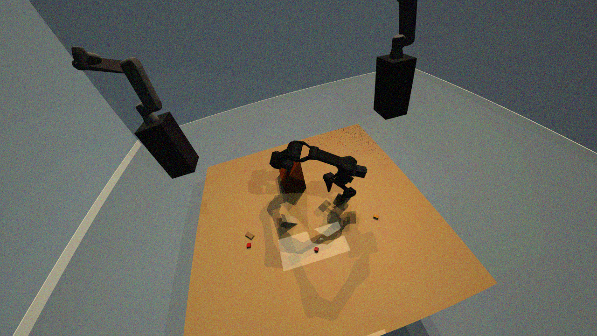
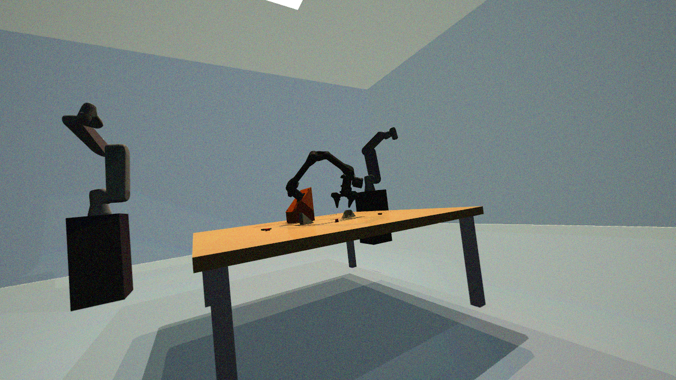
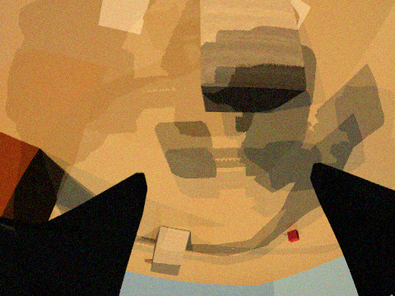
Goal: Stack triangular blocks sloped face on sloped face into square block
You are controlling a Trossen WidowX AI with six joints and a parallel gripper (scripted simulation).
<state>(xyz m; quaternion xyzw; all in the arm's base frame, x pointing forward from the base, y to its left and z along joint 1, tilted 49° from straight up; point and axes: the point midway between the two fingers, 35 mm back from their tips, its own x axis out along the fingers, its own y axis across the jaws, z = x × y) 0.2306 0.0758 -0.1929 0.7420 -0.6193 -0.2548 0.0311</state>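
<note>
Right now the triangular block is 4 cm to the left of my gripper tip, 4 cm below it and 1 cm behind it. From my gripper tip the other things lie so: brown block 50 cm to the right, 6 cm below, 5 cm ahead; orange cube 17 cm to the left, 15 cm ahead, 6 cm below.
</note>
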